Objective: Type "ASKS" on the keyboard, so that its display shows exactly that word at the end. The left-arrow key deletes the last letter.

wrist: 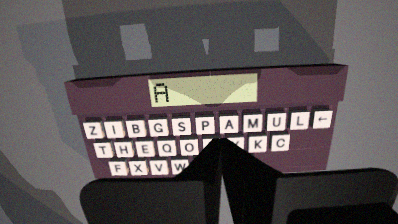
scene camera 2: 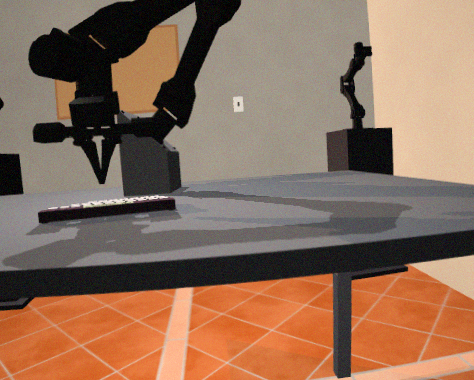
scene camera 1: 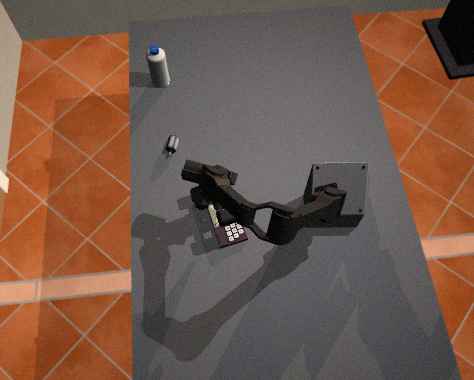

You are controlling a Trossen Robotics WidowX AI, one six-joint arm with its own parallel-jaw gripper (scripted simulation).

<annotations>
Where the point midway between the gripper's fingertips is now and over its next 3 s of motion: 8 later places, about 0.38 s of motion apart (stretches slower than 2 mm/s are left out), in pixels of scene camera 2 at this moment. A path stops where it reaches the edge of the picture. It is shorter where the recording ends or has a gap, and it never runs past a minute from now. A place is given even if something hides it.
The gripper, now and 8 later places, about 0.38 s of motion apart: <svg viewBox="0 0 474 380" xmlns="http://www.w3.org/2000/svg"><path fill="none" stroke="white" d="M102 184L118 186L119 195L120 202L120 203L120 203L119 194L107 183L84 188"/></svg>
</annotations>
